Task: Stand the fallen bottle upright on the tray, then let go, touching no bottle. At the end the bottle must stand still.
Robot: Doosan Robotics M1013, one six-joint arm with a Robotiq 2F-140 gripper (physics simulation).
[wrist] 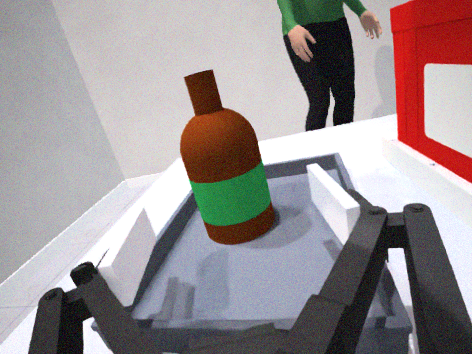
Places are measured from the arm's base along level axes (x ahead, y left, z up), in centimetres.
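Where they show: gripper, fingertip midpoint: [228, 203].
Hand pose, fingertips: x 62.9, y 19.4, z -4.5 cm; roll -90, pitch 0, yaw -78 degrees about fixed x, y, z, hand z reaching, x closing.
After its pixels a point has its place.
The brown bottle [227, 175] {x 65.4, y 19.6, z -3.2 cm} with a green band stands upright on its base on the grey-blue tray [265, 280] {x 60.3, y 17.5, z -10.1 cm} in the wrist view. It looks slanted along with the tilted view, as the wall corner behind does. My gripper [228, 203] {x 62.9, y 19.4, z -4.5 cm} is open wide, with one white finger pad to the left of the bottle and the other to the right. Gaps show between the bottle and both pads, and the bottle stands forward of the fingers. The bottle's whole outline is visible, and its shadow falls to the right.
The tray has a raised dark rim and lies on a white table [370, 175] {x 76.3, y 5.5, z -10.7 cm}. A red frame [407, 85] {x 76.5, y 1.0, z -1.0 cm} stands at the right. A person [320, 60] in a green top and black trousers stands behind the table. Grey walls are at the back and left.
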